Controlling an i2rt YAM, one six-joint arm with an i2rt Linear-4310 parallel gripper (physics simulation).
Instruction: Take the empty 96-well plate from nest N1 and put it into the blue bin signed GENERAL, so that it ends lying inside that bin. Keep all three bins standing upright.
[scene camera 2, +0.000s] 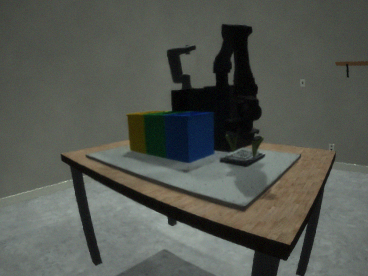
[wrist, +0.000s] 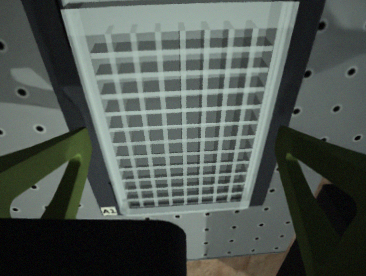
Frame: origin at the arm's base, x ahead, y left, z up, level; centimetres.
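Seen in the pictures: gripper, fingertip midpoint: (scene camera 2: 243, 153) (wrist: 183, 137); arm's base, origin of the base link: (scene camera 2: 222, 87).
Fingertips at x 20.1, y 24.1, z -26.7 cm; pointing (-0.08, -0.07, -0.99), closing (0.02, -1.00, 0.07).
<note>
Pixels of each thing's top centre, then the offset from my fingertips to it. Level surfaces: height alone.
- clear 96-well plate, middle of its top: (wrist: 184, 141) (scene camera 2: 243, 153) dy +0.0, dx +0.1, dz +0.4 cm
- blue bin, middle of its top: (scene camera 2: 189, 113) dy -20.8, dx +8.2, dz +15.7 cm
- green bin, middle of its top: (scene camera 2: 167, 112) dy -33.9, dx +9.0, dz +15.7 cm
- yellow bin, middle of its top: (scene camera 2: 148, 112) dy -47.0, dx +9.9, dz +15.7 cm
- grey perforated board, its level: dz -2.2 cm
- wooden table, its level: dz -3.5 cm
The clear 96-well plate (scene camera 2: 243, 156) (wrist: 182, 120) lies flat in its dark nest (scene camera 2: 243, 162) (wrist: 268, 172), with a small A1 label at one corner in the wrist view. My gripper (scene camera 2: 244, 141) (wrist: 183, 137) is open, its green fingers spread on either side of the plate and just above it, with no contact that I can see. The blue bin (scene camera 2: 200, 137) stands upright left of the nest in the scene view. Its sign and its inside do not show.
A green bin (scene camera 2: 154, 135) and a yellow bin (scene camera 2: 136, 133) stand upright in a row beside the blue one. They stand on the grey perforated board (scene camera 2: 200, 182) on the wooden table (scene camera 2: 280, 210). Dark equipment stands behind the bins.
</note>
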